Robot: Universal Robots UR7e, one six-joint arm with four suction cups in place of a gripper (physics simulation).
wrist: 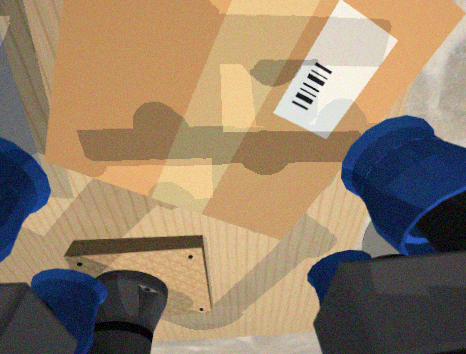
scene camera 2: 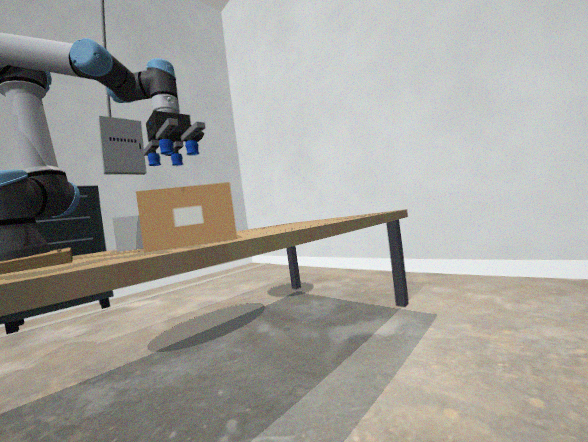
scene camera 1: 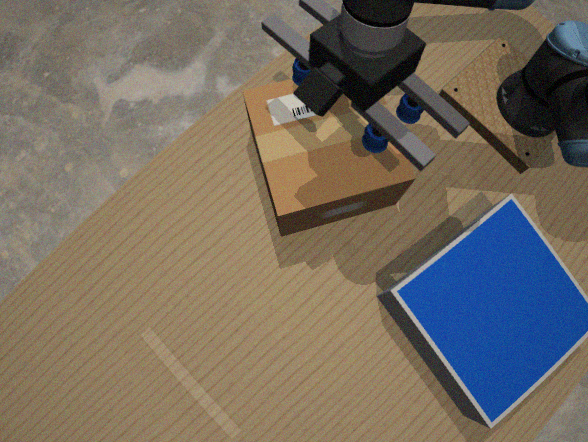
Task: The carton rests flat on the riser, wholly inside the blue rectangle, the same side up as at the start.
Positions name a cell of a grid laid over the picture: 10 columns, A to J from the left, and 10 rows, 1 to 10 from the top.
Scene:
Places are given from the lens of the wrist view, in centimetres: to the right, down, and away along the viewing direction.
my suction head (wrist: I5): 5, 0, 7
brown carton (wrist: F4): 1, -4, 19
riser with blue rectangle (wrist: A4): -28, -5, 33
The marked spots on the brown carton and the riser with blue rectangle are 32 cm apart.

